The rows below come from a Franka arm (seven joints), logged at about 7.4 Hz.
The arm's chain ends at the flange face. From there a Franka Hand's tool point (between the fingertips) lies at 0.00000 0.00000 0.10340 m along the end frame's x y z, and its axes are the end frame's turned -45 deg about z.
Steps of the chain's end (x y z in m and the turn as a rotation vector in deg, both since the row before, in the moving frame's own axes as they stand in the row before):
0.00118, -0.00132, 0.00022, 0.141, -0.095, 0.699
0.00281, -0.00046, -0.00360, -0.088, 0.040, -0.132
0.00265, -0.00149, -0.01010, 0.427, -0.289, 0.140
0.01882, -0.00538, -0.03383, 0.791, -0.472, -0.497
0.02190, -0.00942, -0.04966, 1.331, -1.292, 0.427
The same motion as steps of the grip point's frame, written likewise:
0.00183, -0.00040, 0.00022, 0.167, 0.033, 0.699
0.00225, 0.00183, -0.00360, -0.091, -0.034, -0.132
0.00310, -0.00009, -0.01010, 0.506, 0.098, 0.140
0.01751, 0.00789, -0.03384, 0.893, 0.226, -0.497
0.02221, 0.00548, -0.04971, 1.855, 0.028, 0.427

